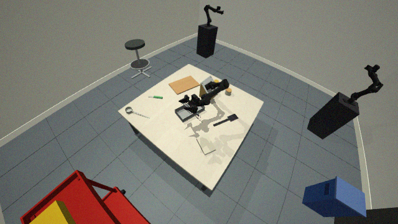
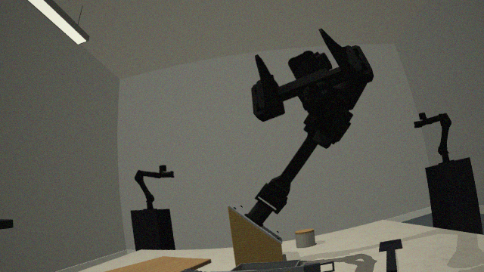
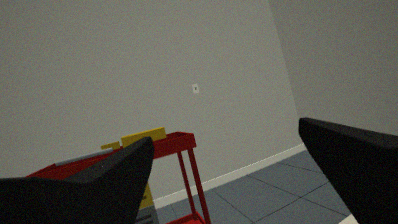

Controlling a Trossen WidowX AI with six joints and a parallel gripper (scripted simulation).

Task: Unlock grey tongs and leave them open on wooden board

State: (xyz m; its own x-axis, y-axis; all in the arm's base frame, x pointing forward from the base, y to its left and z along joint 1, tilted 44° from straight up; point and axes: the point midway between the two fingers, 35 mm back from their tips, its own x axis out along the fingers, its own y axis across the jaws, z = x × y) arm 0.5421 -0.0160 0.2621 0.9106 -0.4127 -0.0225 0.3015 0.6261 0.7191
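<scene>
Now: gripper tip 240 mm past the grey roasting tin, 130 mm to the left of it and 380 mm above it. The rest, counted from my gripper tip: black spatula: 460 mm behind, 250 mm to the left, 410 mm below; pale block: 60 mm behind, 270 mm to the left, 400 mm below; green-handled tool: 90 mm behind, 590 mm to the right, 400 mm below.
</scene>
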